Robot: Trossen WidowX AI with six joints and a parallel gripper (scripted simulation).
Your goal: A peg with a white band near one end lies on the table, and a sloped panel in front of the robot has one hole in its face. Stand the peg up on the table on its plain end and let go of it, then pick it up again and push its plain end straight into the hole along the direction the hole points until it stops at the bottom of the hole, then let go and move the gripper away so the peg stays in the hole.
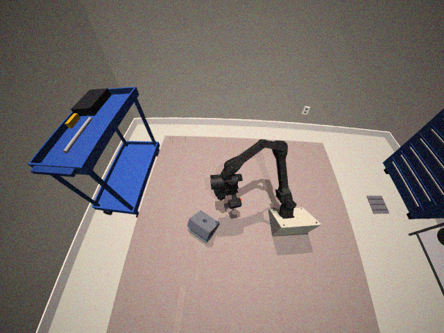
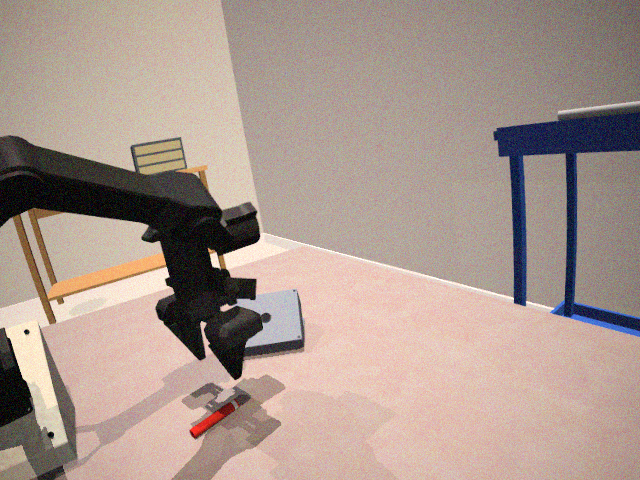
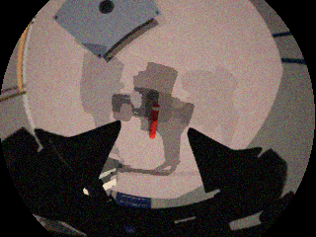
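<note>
Now: gripper tip 7 cm above the red peg and 1 cm past it. Also, from my gripper tip: sloped grey panel: 16 cm ahead, 13 cm to the left, 4 cm below.
</note>
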